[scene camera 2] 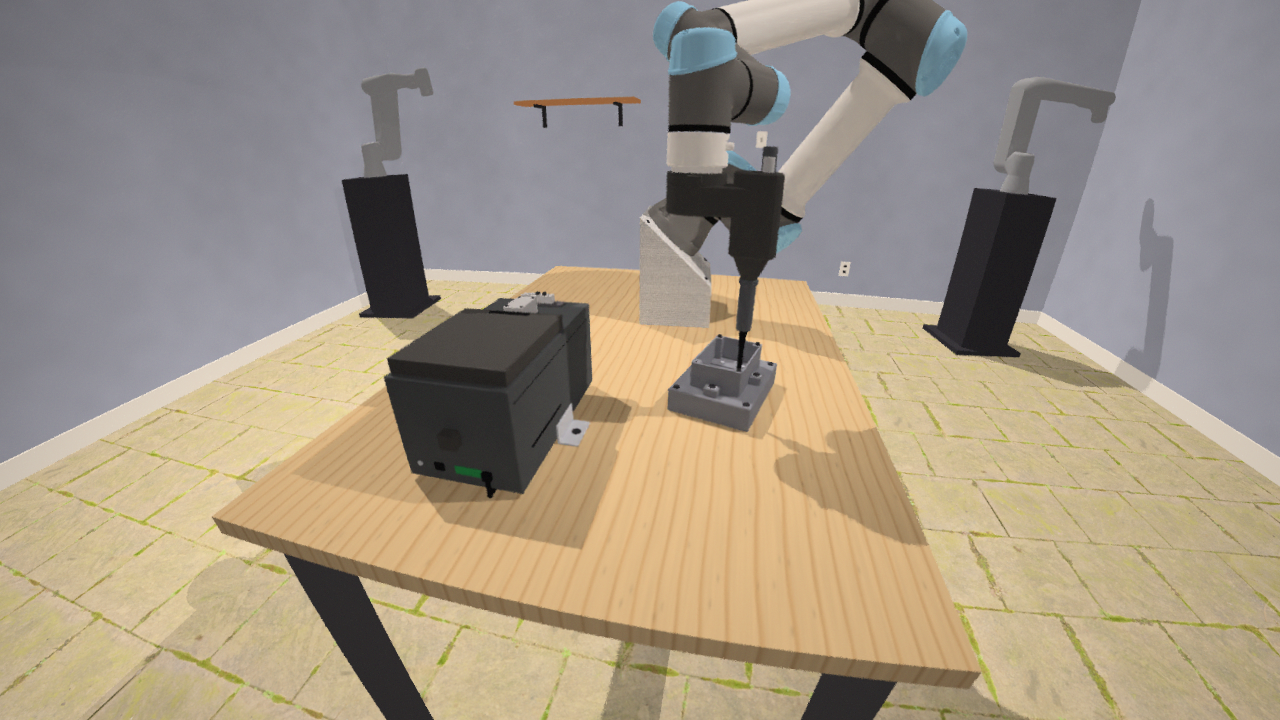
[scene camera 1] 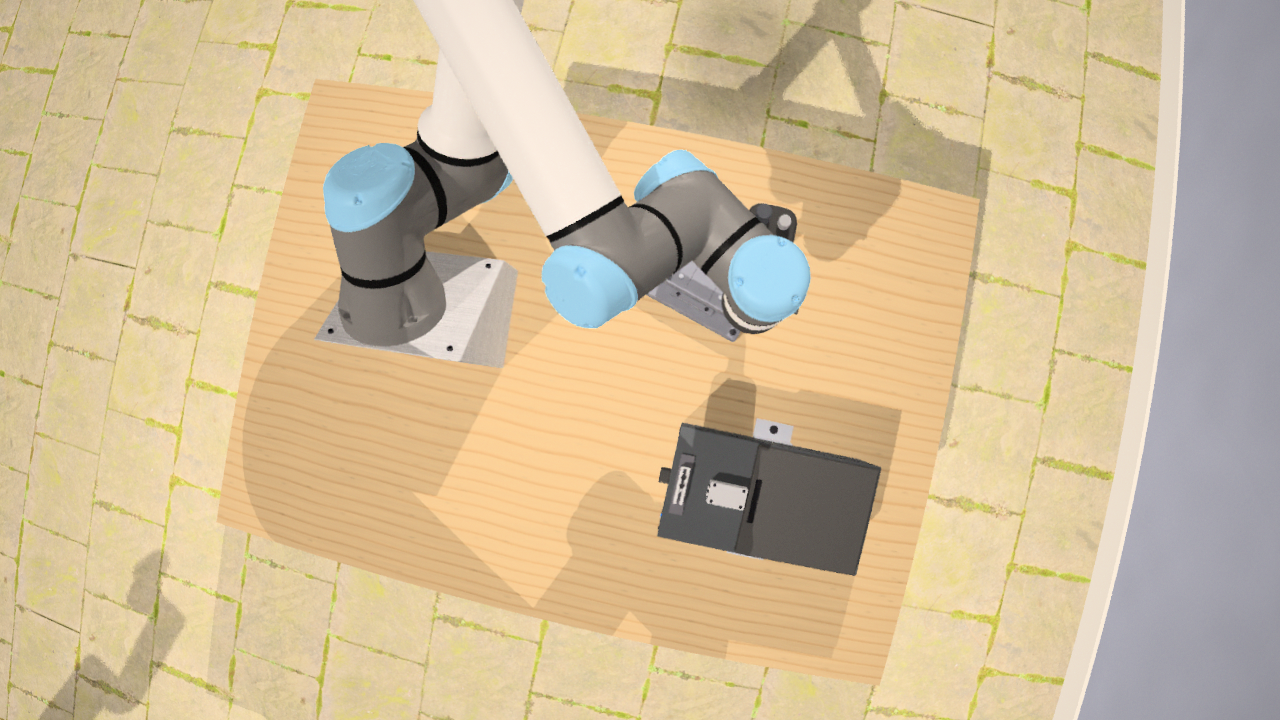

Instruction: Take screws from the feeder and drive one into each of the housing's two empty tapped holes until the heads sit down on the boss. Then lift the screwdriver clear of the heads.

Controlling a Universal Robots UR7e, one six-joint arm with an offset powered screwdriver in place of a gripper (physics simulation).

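The grey housing (scene camera 1: 689, 308) (scene camera 2: 707, 409) stands on the table, a square raised box on a wider base; in scene camera 1 the arm partly covers it. Small dark spots show at the box's corners; I cannot tell screw heads from holes. My screwdriver (scene camera 2: 740, 366) is upright, its thin black bit ending at the box's near corner; a gap or contact there is too small to tell. Whether it holds a screw does not show. In scene camera 1 the bit is hidden under the wrist. The dark screw feeder (scene camera 1: 810, 510) (scene camera 2: 460, 416) stands apart from the housing.
A small metal bracket (scene camera 1: 773, 430) (scene camera 2: 573, 432) sticks out from the feeder's side towards the housing. The arm's base plate (scene camera 1: 478, 308) (scene camera 2: 671, 286) is on the wooden table (scene camera 1: 501, 537) (scene camera 2: 698, 537). Two dark pedestals (scene camera 2: 387, 241) (scene camera 2: 991, 268) with small grey arms stand beyond the table.
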